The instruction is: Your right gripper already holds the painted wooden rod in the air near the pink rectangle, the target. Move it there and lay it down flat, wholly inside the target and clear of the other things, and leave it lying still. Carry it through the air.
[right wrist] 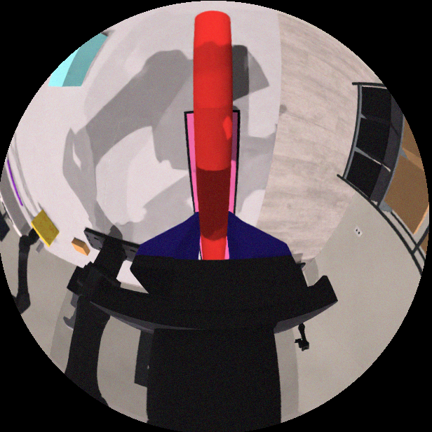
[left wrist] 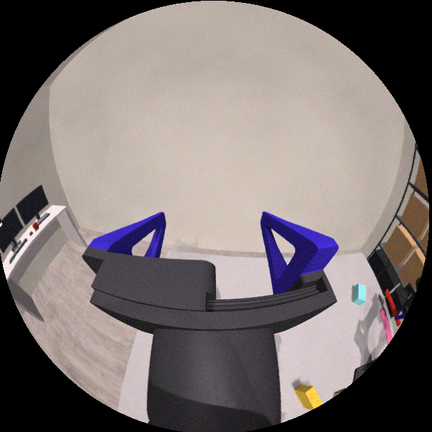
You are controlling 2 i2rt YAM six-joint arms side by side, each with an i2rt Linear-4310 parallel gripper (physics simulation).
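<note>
The red painted rod (right wrist: 213,95) (left wrist: 391,303) is held in the air by my right gripper (right wrist: 213,216), which is shut on it. In the right wrist view it runs up the middle, away from the fingers. The pink rectangle with a dark outline (right wrist: 191,145) (left wrist: 386,326) lies on the table beneath the rod. In the right wrist view the rod lines up with the rectangle's length, with pink showing on both sides, and its far end reaches past the rectangle's far edge. The rod hides the rectangle's middle. My left gripper (left wrist: 212,216) is open and empty, facing a wall.
A cyan block (left wrist: 359,294) (right wrist: 82,60) stands left of the rectangle in the right wrist view. A yellow block (left wrist: 308,396) (right wrist: 45,228) and a small orange block (right wrist: 80,246) are farther off at the lower left there. The table's edge runs right of the rectangle.
</note>
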